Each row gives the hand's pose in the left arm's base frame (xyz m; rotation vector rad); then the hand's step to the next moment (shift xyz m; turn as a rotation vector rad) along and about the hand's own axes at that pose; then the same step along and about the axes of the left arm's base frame.
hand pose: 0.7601 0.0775 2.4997 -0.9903 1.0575 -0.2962
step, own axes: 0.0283 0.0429 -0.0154 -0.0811 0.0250 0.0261
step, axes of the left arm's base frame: -0.0088 -0.0024 -0.0529 -0.0246 0.0794 0.0313
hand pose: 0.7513 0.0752 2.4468 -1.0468 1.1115 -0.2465
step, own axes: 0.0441 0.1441 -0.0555 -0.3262 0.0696 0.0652
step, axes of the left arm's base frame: -0.0704 0.0168 -0.1434 -0.1220 0.2804 0.1483
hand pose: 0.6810 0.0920 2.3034 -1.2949 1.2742 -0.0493
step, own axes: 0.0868 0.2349 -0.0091 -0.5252 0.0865 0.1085
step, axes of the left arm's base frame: -0.1126 0.0240 -0.2226 -0.1786 0.4444 0.2563
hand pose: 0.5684 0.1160 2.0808 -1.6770 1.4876 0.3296
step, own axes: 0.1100 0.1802 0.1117 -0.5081 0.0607 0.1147
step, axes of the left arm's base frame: -0.0988 0.0176 -0.2168 -0.1488 0.4355 0.2515
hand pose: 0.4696 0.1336 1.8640 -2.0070 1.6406 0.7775
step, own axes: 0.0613 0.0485 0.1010 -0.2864 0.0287 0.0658
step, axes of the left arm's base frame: -0.0540 0.0100 -0.1153 -0.0786 0.2473 0.1408
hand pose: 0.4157 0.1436 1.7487 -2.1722 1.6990 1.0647
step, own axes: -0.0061 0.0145 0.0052 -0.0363 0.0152 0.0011
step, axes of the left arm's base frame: -0.0158 0.0028 0.0041 -0.0174 0.0236 0.0263
